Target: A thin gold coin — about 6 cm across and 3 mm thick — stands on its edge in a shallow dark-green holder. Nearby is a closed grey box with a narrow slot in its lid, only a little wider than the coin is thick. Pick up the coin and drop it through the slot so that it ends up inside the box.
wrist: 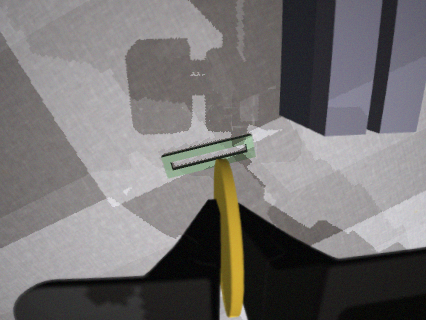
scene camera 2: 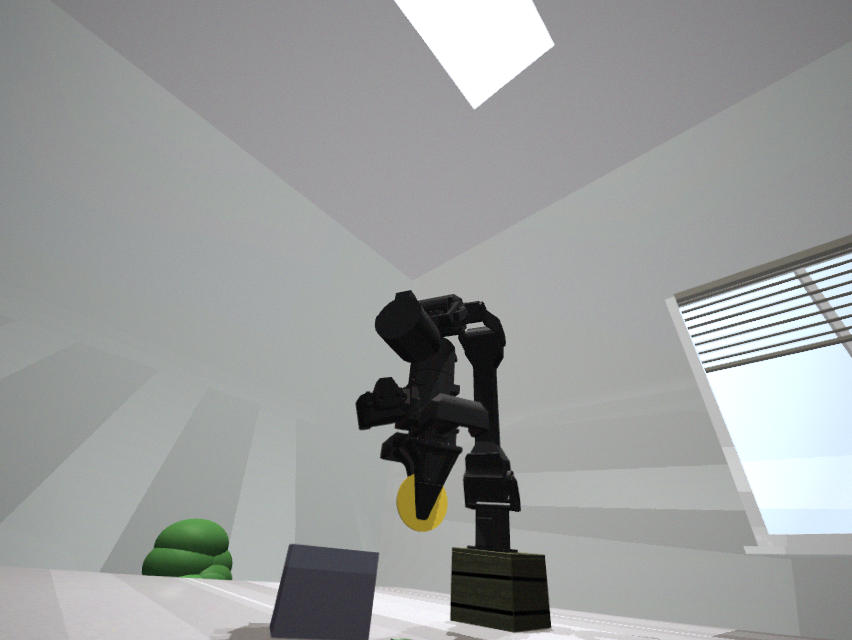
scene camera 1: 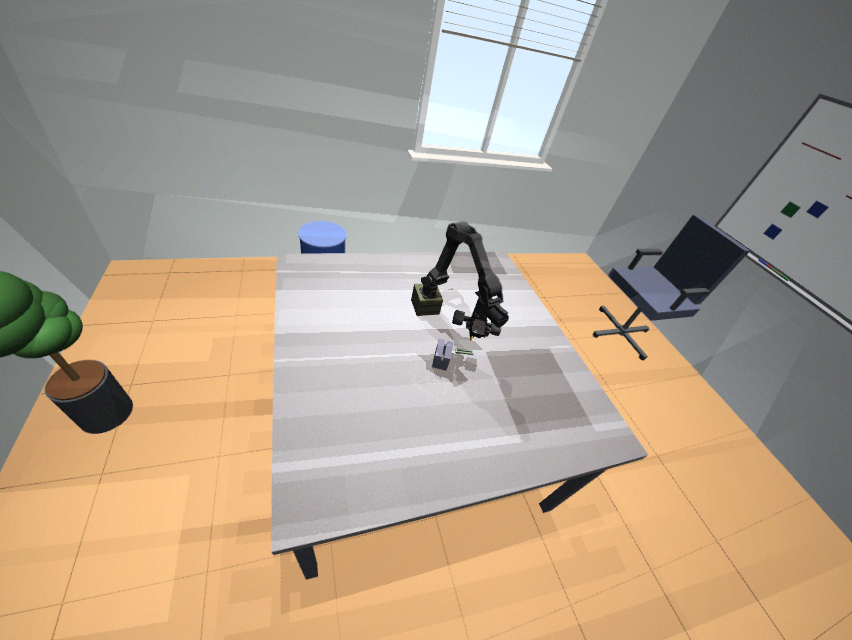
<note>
My gripper carries a gold coin.
My gripper is seen too in the wrist view and in scene camera 1.
</note>
